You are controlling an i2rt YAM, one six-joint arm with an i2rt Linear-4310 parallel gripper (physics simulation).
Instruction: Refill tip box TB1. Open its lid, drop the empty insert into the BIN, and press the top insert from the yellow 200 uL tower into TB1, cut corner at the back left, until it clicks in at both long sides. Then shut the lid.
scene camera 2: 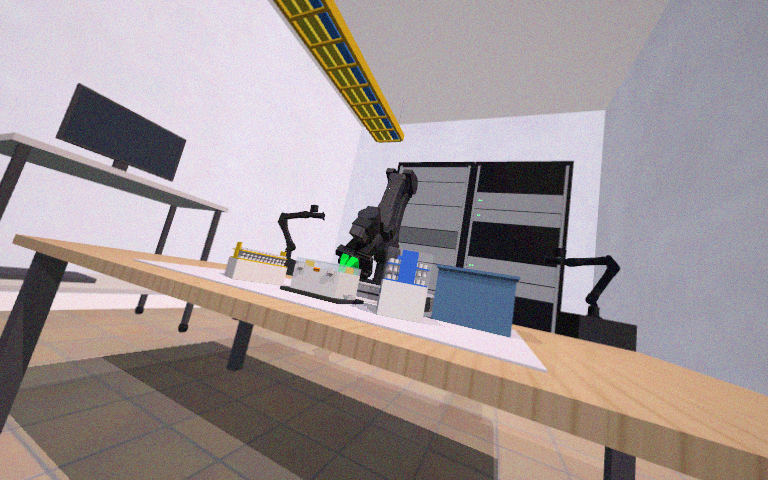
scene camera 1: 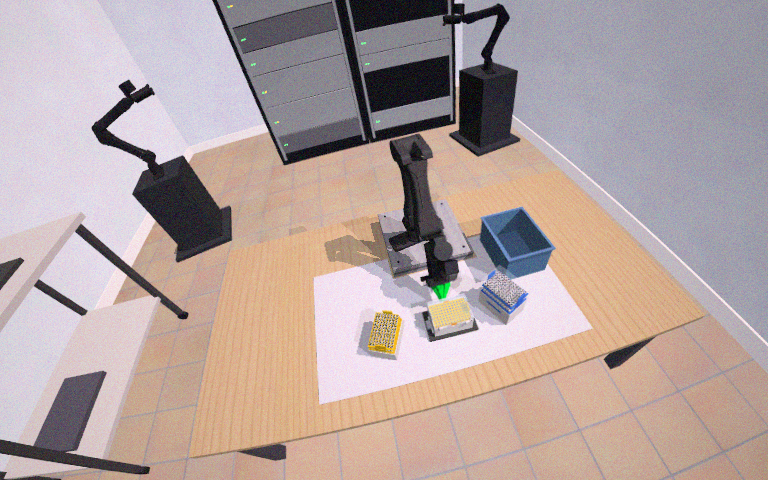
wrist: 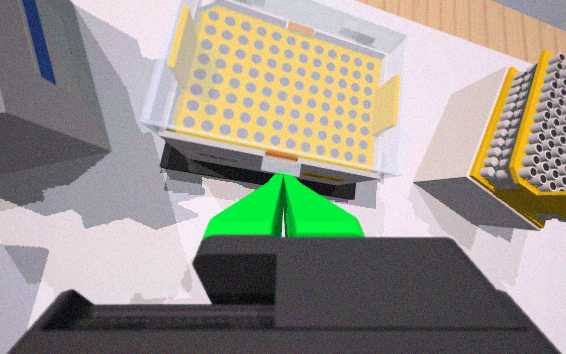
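Observation:
Tip box TB1 stands in a black holder with its clear lid down over the yellow insert, whose holes hold no tips. My gripper is shut and empty, its green fingertips at the near long side of TB1, by the middle latch tab; whether they touch it I cannot tell. The yellow 200 uL tower holds tipped inserts and stands to one side of TB1. The blue BIN is open at the top.
A blue-insert tower stands between TB1 and the BIN; part of it shows at the left in the wrist view. All stand on a white mat on the wooden table. Two other arms stand on pedestals beyond the table.

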